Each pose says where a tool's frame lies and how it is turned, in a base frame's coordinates. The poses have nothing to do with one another.
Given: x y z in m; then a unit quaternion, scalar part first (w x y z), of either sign.
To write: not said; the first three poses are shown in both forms.
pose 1, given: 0.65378, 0.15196, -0.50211, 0.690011, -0.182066, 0.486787, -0.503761
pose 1, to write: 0.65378, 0.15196, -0.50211, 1.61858, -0.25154, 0.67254, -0.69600
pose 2, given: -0.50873, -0.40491, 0.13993, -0.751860, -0.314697, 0.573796, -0.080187
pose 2, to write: -0.50873, -0.40491, 0.13993, 1.43983, 0.47730, -0.87028, 0.12162
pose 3, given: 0.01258, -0.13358, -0.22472, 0.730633, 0.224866, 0.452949, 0.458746
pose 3, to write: 0.01258, -0.13358, -0.22472, 1.50310, 0.32934, 0.66340, 0.67189
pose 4, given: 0.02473, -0.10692, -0.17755, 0.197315, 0.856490, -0.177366, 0.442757
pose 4, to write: 0.02473, -0.10692, -0.17755, 2.74436, 0.87367, -0.18092, 0.45164
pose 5, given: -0.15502, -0.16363, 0.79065, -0.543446, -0.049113, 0.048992, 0.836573
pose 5, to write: -0.15502, -0.16363, 0.79065, 1.99252, 0.05851, -0.05836, -0.99658
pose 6, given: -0.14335, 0.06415, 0.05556, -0.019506, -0.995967, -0.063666, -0.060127
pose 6, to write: -0.14335, 0.06415, 0.05556, 3.10258, 0.99616, 0.06368, 0.06014
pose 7, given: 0.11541, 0.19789, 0.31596, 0.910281, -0.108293, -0.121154, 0.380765
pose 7, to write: 0.11541, 0.19789, 0.31596, 0.85367, -0.26158, -0.29265, 0.91974
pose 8, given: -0.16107, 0.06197, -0.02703, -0.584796, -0.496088, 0.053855, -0.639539
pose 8, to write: -0.16107, 0.06197, -0.02703, 1.89234, 0.61156, -0.06639, 0.78841
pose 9, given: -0.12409, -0.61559, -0.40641, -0.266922, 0.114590, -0.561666, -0.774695
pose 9, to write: -0.12409, -0.61559, -0.40641, 2.60120, -0.11890, 0.58281, 0.80386
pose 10, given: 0.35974, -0.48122, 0.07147, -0.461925, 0.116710, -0.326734, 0.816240
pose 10, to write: 0.35974, -0.48122, 0.07147, 2.18126, -0.13159, 0.36839, -0.92031
